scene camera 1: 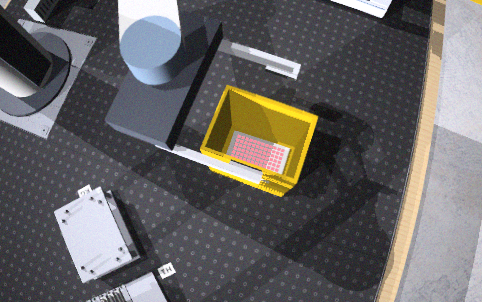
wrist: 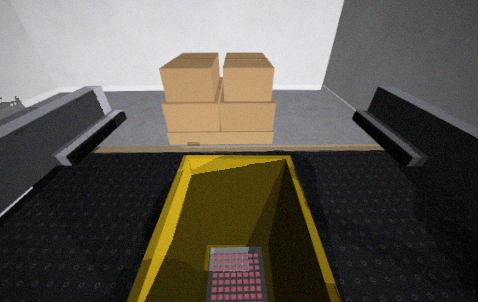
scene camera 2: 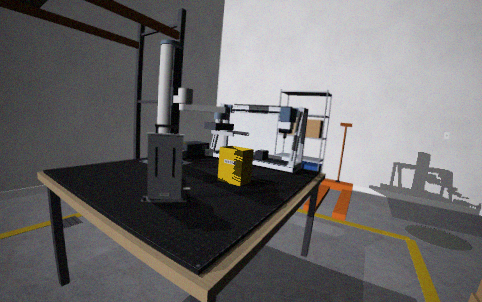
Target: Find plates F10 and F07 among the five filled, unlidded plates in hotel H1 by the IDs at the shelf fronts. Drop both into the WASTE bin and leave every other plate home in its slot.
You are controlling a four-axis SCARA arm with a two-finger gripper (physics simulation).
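Places are measured from the arm's base along level axes (x right, y down, z ahead), in millimetres.
Pixels of known places: gripper, between the fingertips: [scene camera 1: 281, 121] [wrist: 239, 101] [scene camera 2: 241, 134]; arm's base, origin of its link: [scene camera 1: 32, 74].
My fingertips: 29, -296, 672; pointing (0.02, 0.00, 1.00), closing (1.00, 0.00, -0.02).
Note:
Ahead of a thing's pixels: the offset from my fingertips to its top centre, as dx, dy, dz. "pt": to the spot under its first point.
The yellow WASTE bin @[-3, +83, -25] [scene camera 1: 272, 102] [scene camera 2: 227, 172] [wrist: 225, 205] stands upright on the dark table. A plate with pink wells @[-3, +262, -24] [scene camera 1: 257, 152] [wrist: 235, 280] lies low inside it; its ID is not readable here. My gripper [scene camera 1: 276, 124] [wrist: 239, 101] is open and empty above the bin, its fingers wide apart over opposite sides, clear of the plate. Part of a pale unit @[pt +345, +275, -151] [scene camera 1: 145, 290] beside the H1 tag @[+289, +283, -124] [scene camera 1: 166, 270] shows at the bottom edge of scene camera 1. Its shelf fronts and plate IDs do not show. A tall grey tower @[pt +462, +153, -80] [scene camera 2: 165, 170] stands near the front in scene camera 2.
A pale stand [scene camera 1: 92, 235] with small pegs, tagged RG, sits beside the H1 unit. The arm's base plate [scene camera 1: 82, 42] is at upper left in scene camera 1. A gantry frame [scene camera 2: 300, 135] stands behind the bin. Cartons [wrist: 190, 82] stand beyond the table edge.

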